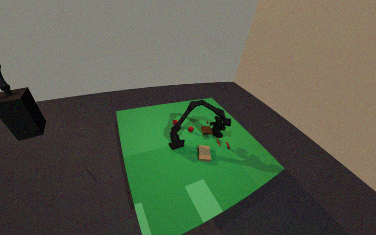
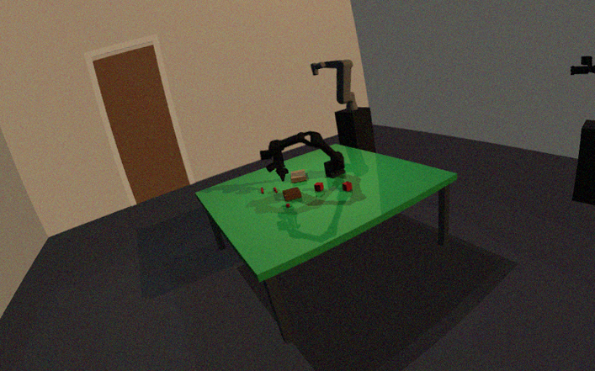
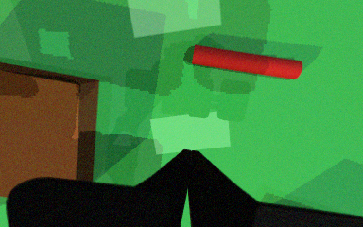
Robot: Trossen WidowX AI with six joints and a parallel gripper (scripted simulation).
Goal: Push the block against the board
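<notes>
Now: the tiny red piece 13 cm ahead of my gripper tip, 23 cm to the left of it and 5 cm below it. Also, from my gripper tip: board 18 cm behind, 9 cm to the right, 5 cm below; then square block 3 cm ahead, 13 cm to the left, 5 cm below.
</notes>
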